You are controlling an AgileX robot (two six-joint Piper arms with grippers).
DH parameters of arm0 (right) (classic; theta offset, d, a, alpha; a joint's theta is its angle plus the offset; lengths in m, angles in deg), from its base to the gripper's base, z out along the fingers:
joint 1: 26.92 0.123 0 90
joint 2: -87.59 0 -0.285 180
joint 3: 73.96 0 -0.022 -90
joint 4: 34.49 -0.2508 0 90
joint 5: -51.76 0 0.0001 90
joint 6: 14.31 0.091 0 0
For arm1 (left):
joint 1: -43.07 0.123 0 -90
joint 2: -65.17 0 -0.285 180
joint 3: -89.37 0 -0.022 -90
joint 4: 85.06 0.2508 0 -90
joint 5: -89.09 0 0.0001 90
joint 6: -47.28 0.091 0 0
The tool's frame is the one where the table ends.
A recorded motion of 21 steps. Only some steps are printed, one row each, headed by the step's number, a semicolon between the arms.
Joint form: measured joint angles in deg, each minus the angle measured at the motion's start. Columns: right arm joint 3, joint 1, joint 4, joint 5, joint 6, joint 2; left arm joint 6, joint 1, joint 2, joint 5, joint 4, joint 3.
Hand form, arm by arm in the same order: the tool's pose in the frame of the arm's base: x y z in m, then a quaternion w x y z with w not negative. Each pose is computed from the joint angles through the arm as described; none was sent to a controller.
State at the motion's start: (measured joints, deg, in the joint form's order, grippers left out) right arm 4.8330 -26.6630 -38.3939 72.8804 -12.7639 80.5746; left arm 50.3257 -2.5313 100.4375 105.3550 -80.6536 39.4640
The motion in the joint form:
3: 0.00 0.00 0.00 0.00 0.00 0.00; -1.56 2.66 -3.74 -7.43 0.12 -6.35
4: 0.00 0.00 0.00 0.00 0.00 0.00; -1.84 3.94 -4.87 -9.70 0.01 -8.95
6: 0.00 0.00 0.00 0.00 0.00 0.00; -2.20 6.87 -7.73 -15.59 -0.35 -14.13
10: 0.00 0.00 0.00 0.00 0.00 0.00; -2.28 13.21 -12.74 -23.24 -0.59 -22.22
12: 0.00 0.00 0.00 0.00 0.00 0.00; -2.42 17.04 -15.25 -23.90 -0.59 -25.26
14: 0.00 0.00 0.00 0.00 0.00 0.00; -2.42 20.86 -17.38 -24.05 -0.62 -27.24
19: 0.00 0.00 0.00 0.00 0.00 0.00; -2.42 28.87 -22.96 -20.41 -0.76 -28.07
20: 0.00 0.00 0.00 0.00 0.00 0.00; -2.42 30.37 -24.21 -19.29 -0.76 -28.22
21: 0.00 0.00 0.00 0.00 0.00 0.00; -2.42 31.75 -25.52 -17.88 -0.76 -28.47
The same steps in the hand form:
3: 0.0527 0.0025 0.1716 0.59445 0.02726 0.80277 0.03813; 0.0719 -0.0654 0.2932 0.63236 0.30534 0.68129 -0.20671
4: 0.0527 0.0025 0.1716 0.59445 0.02726 0.80277 0.03813; 0.0717 -0.0627 0.2832 0.63850 0.29466 0.68095 -0.20445
6: 0.0527 0.0025 0.1716 0.59445 0.02726 0.80277 0.03813; 0.0699 -0.0559 0.2662 0.66321 0.26762 0.66931 -0.20137
10: 0.0527 0.0025 0.1716 0.59445 0.02726 0.80277 0.03813; 0.0667 -0.0432 0.2373 0.69934 0.22226 0.65611 -0.17620
12: 0.0527 0.0025 0.1716 0.59445 0.02726 0.80277 0.03813; 0.0654 -0.0365 0.2236 0.70535 0.19940 0.66257 -0.15404
14: 0.0527 0.0025 0.1716 0.59445 0.02726 0.80277 0.03813; 0.0645 -0.0306 0.2147 0.71183 0.17659 0.66705 -0.13098
19: 0.0527 0.0025 0.1716 0.59445 0.02726 0.80277 0.03813; 0.0605 -0.0186 0.2105 0.72599 0.12607 0.67120 -0.08089
20: 0.0527 0.0025 0.1716 0.59445 0.02726 0.80277 0.03813; 0.0593 -0.0165 0.2092 0.72692 0.11687 0.67298 -0.07092
21: 0.0527 0.0025 0.1716 0.59445 0.02726 0.80277 0.03813; 0.0581 -0.0145 0.2069 0.72571 0.10856 0.67660 -0.06143

